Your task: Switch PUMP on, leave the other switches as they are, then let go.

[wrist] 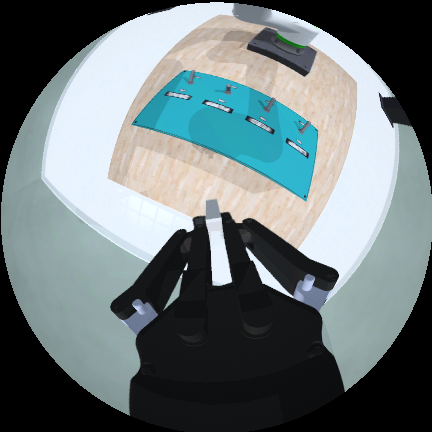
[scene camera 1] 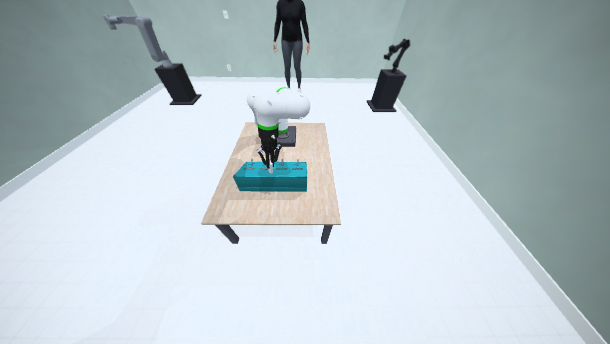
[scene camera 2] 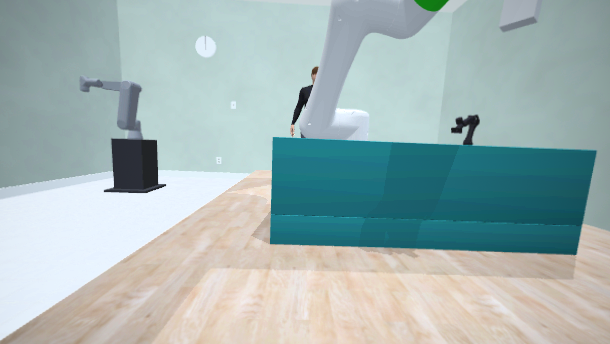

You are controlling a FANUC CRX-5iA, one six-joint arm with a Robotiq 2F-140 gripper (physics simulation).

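Pixels of known places: gripper, fingertip midpoint: (wrist: 212, 209) (scene camera 1: 270, 171) (scene camera 2: 517, 24); arm's base at its link origin: (wrist: 286, 45) (scene camera 1: 282, 134).
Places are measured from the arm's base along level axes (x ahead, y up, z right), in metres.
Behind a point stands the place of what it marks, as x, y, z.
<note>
The teal switch panel (scene camera 1: 290, 182) {0.656, 0.055, -0.099} (scene camera 2: 325, 185) {0.647, 0.043, 0.200} (wrist: 240, 145) {0.615, 0.099, -0.005} carries a row of levers. PUMP's lever (wrist: 228, 89) {0.463, 0.058, 0.086} is second from left in the wrist view. It shows shorter than the others and looks tilted toward the near side, where its blurred name plate (wrist: 217, 106) {0.531, 0.064, 0.089} lies. The DRIVE lever (wrist: 192, 76) {0.445, 0.055, 0.203}, third lever (wrist: 270, 104) {0.454, 0.057, -0.033} and right lever (wrist: 304, 127) {0.459, 0.055, -0.150} show long, leaning toward the far side. My gripper (scene camera 1: 270, 166) {0.728, 0.252, 0.003} (wrist: 212, 209) {0.728, 0.252, 0.003} is shut, with a pale tip piece at the fingertips. It is well clear of the panel in the wrist view and hides PUMP in scene camera 1.
The panel stands on a wooden table (scene camera 1: 275, 212) {0.824, -0.057, 0.005} (scene camera 2: 225, 300) {0.778, -0.056, 0.318} (wrist: 165, 172) {0.780, -0.056, 0.192}. My arm's dark base plate (scene camera 1: 290, 142) {0.131, -0.004, -0.082} (wrist: 260, 45) {0.108, -0.007, 0.089} is behind it. Two other arms on black pedestals (scene camera 1: 176, 82) (scene camera 1: 387, 90) and a standing person (scene camera 1: 291, 25) are farther back.
</note>
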